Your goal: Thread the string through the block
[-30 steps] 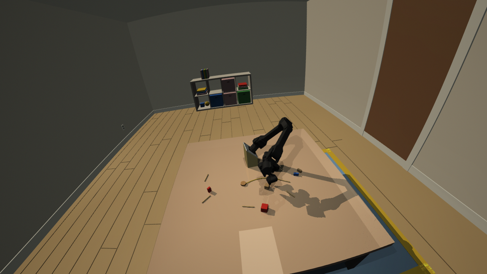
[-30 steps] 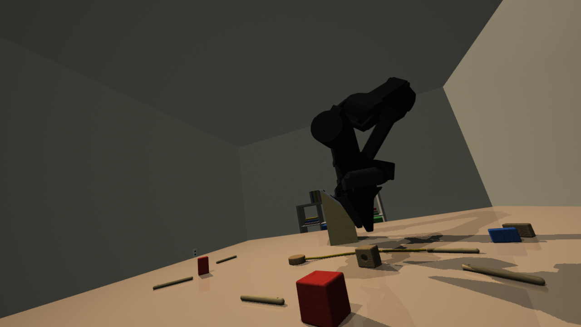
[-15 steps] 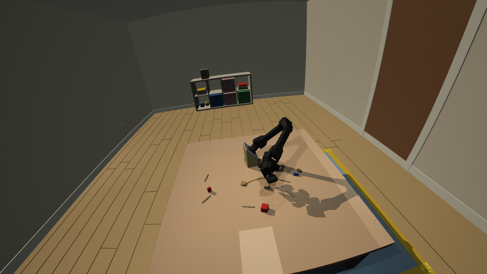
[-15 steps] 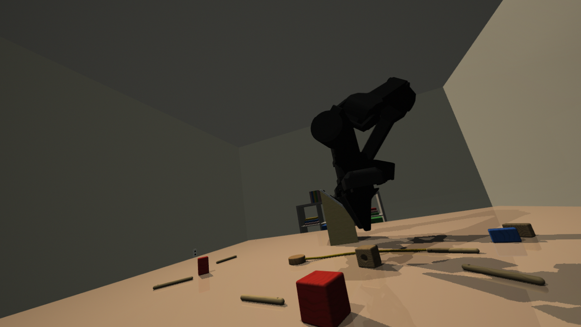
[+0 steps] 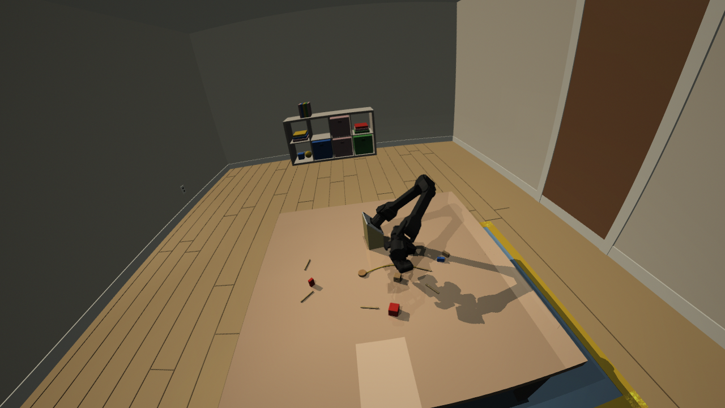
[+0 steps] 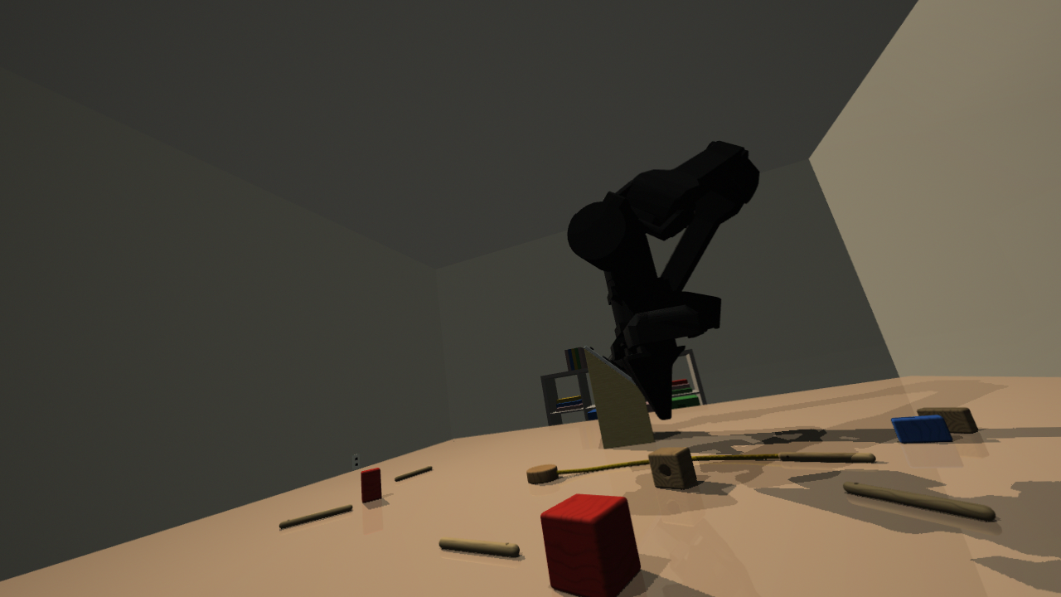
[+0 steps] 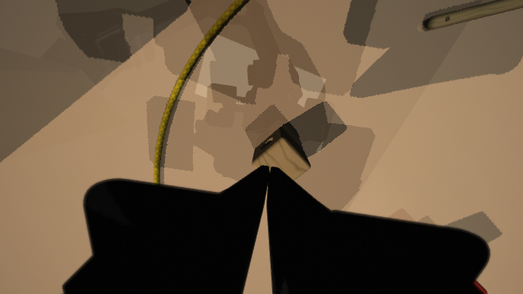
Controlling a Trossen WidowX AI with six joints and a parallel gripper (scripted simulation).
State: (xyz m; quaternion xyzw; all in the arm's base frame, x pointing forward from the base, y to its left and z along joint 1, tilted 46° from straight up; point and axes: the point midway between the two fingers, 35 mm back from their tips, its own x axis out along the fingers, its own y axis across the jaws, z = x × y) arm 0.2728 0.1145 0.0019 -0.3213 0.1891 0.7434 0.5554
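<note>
My gripper tip is now 10 mm short of the wooden block and 40 mm above it. Also, from my gripper tip: thin wooden stick (40 mm behind, 120 mm to the left, 60 mm below); big red cube (190 mm ahead, 40 mm to the right, 40 mm below); round wooden button (40 mm behind, 170 mm to the right, 50 mm below).
</note>
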